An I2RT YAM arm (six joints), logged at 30 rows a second.
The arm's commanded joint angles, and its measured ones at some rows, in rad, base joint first. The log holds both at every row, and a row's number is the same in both.
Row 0, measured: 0.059, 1.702, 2.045, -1.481, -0.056, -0.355
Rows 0 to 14, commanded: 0.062, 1.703, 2.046, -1.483, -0.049, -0.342; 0.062, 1.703, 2.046, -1.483, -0.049, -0.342; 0.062, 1.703, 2.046, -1.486, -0.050, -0.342; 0.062, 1.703, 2.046, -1.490, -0.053, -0.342; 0.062, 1.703, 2.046, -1.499, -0.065, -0.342; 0.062, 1.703, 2.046, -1.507, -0.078, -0.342; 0.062, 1.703, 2.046, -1.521, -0.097, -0.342; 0.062, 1.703, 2.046, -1.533, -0.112, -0.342; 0.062, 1.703, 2.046, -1.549, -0.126, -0.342; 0.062, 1.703, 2.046, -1.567, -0.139, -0.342; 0.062, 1.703, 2.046, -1.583, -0.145, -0.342; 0.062, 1.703, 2.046, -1.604, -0.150, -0.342; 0.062, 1.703, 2.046, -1.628, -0.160, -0.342; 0.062, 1.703, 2.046, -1.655, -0.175, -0.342; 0.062, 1.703, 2.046, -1.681, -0.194, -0.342
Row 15, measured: 0.059, 1.702, 2.045, -1.637, -0.125, -0.354
